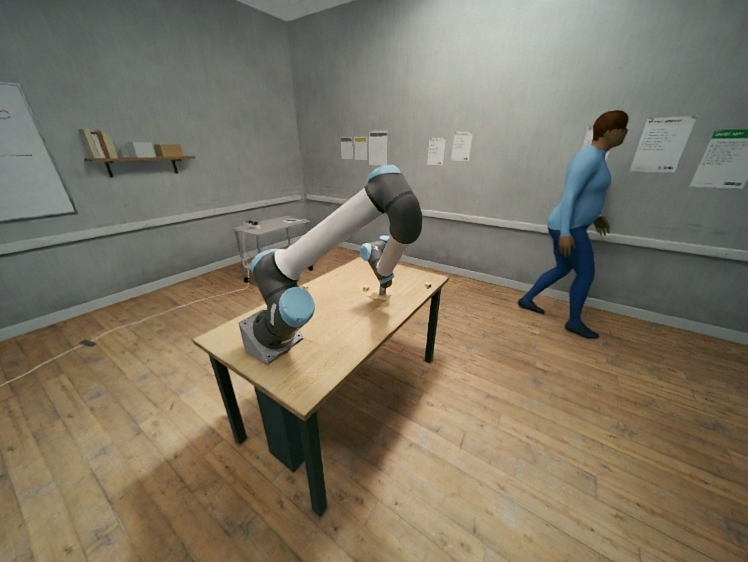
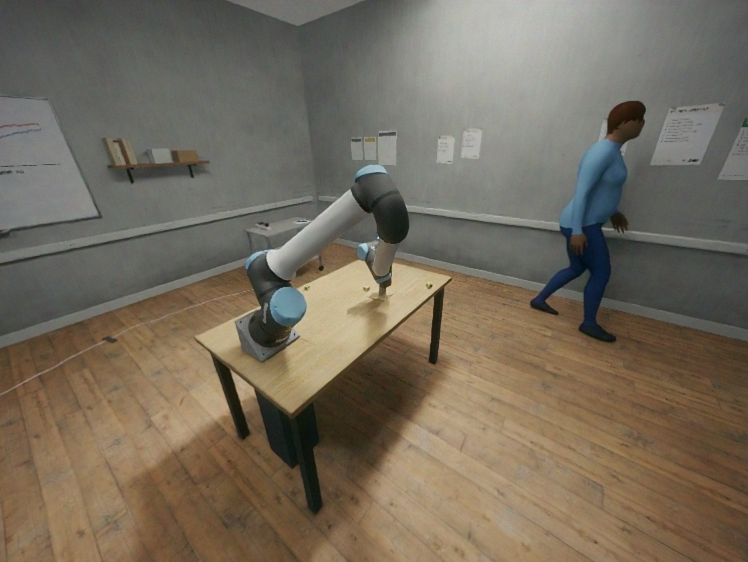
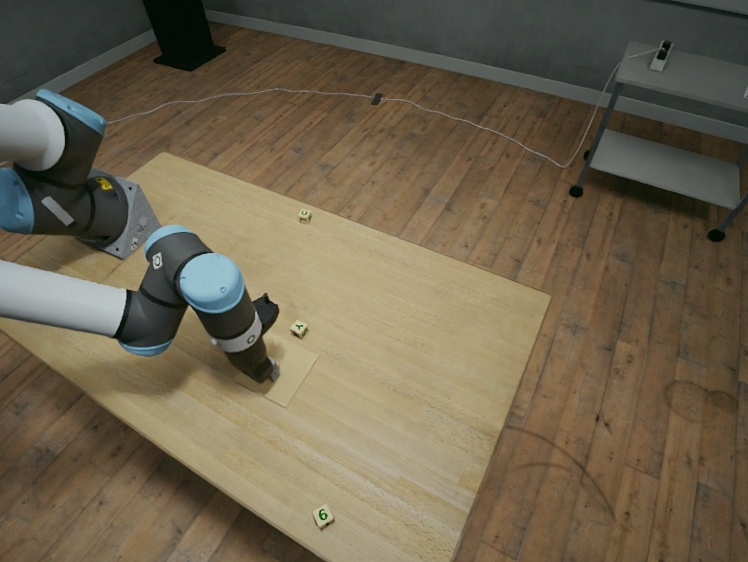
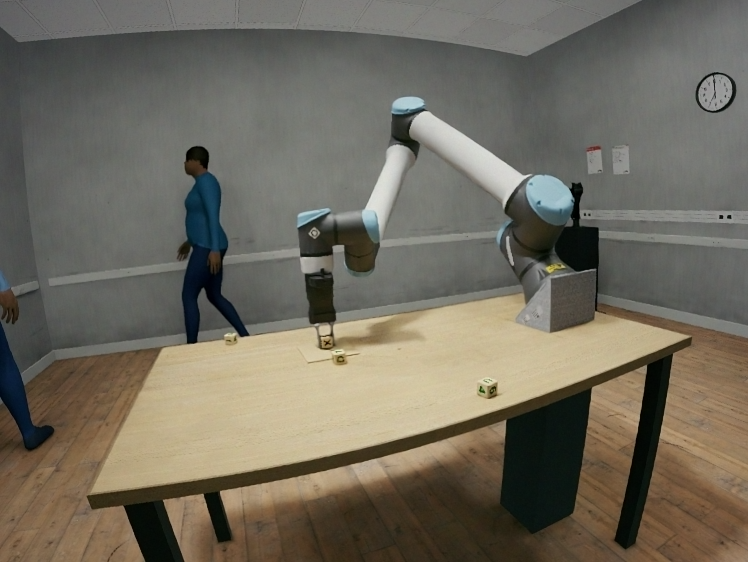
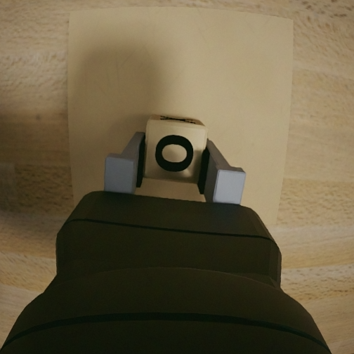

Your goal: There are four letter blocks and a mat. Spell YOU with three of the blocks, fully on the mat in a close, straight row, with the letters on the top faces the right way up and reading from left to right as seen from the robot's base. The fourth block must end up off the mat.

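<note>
My gripper (image 3: 275, 370) (image 4: 325, 342) (image 5: 171, 153) is shut on a cream block with a black O on its top face, the O block (image 5: 175, 152) (image 4: 327, 343). An X shows on its side. It is at or just above the thin tan mat (image 3: 297, 375) (image 4: 309, 357) (image 5: 245, 65); a small gap is hard to judge. A block with a green Y on top (image 3: 299, 329) (image 4: 338, 357) stands off the mat, beside its edge. Another block (image 3: 304, 216) (image 4: 486, 387) stands near the table's long edge, its top letter unclear. A block with a green 9-like sign on top (image 3: 322, 516) (image 4: 230, 339) stands near the opposite long edge.
The robot's base (image 3: 136, 217) (image 4: 568, 302) is bolted at one end of the wooden table (image 3: 423, 338) (image 4: 241, 416). A grey trolley (image 3: 683, 75) stands away from the table. A person in blue (image 1: 583, 187) (image 2: 598, 181) is beyond the table.
</note>
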